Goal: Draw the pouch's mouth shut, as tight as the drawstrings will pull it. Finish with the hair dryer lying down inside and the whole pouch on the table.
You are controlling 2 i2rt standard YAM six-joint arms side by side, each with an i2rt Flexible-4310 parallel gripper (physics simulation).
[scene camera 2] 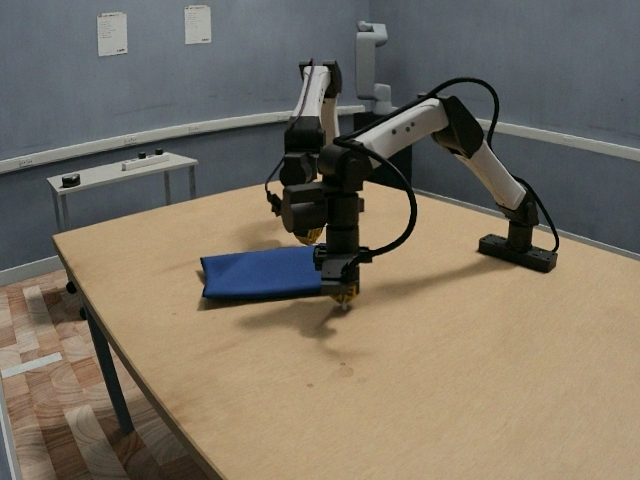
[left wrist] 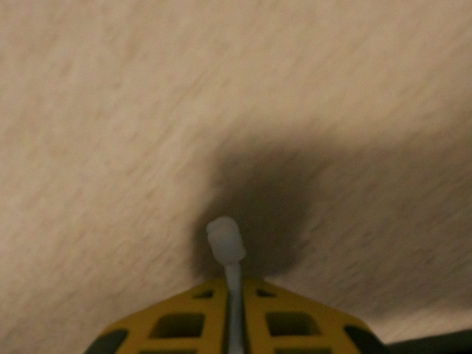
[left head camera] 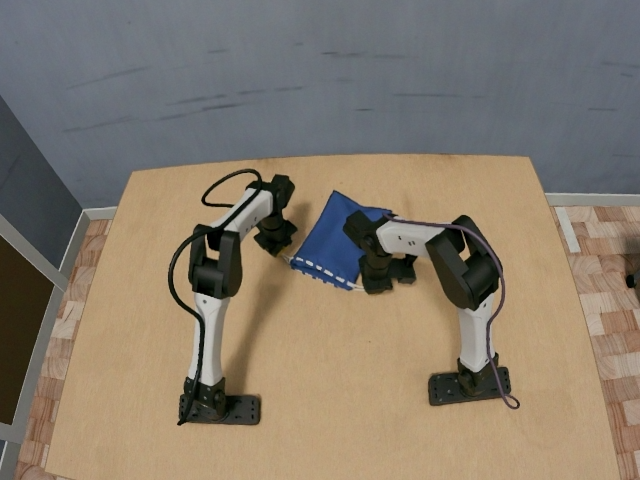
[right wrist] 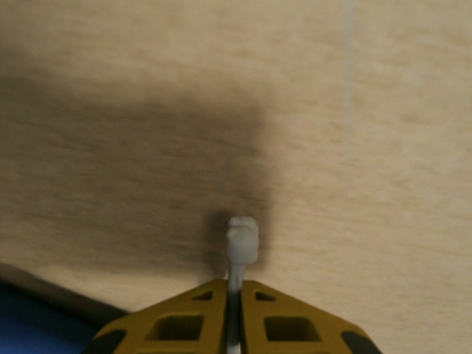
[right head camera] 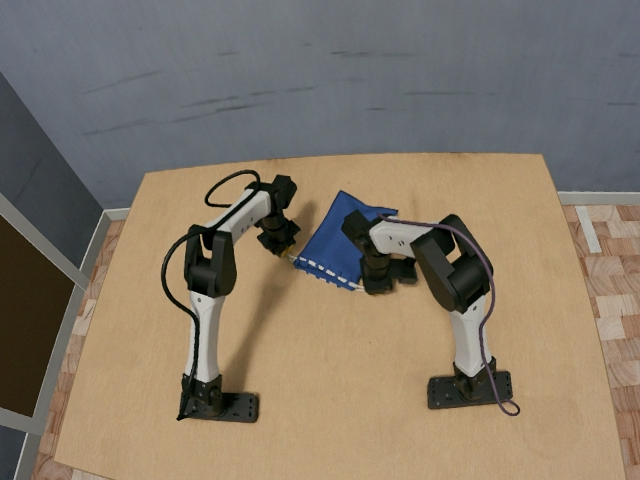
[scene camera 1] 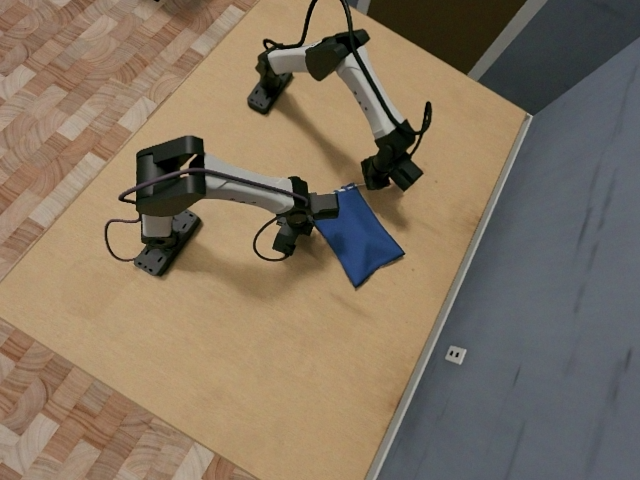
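Note:
The blue pouch (left head camera: 328, 235) (right head camera: 333, 240) (scene camera 1: 361, 242) (scene camera 2: 263, 273) lies on the table, its mouth edge toward the arm bases in the head camera views. White drawstring runs in dashes along the mouth, which is spread wide, not gathered. My left gripper (right head camera: 286, 252) (scene camera 2: 344, 297) (left wrist: 235, 291) is shut on the drawstring end at the mouth's left corner; its knot (left wrist: 226, 240) sticks out past the fingertips. My right gripper (scene camera 2: 310, 237) (right wrist: 234, 293) is shut on the drawstring end at the mouth's right corner, with its knot (right wrist: 243, 240) beyond the tips. The hair dryer does not show.
Both grippers are low over the table (left head camera: 330, 387) (scene camera 2: 465, 361). The right arm's wrist hangs over the pouch's right side in the head camera views. A wall stands behind the table's far edge. A side table (scene camera 2: 180, 161) stands off to the left in scene camera 2.

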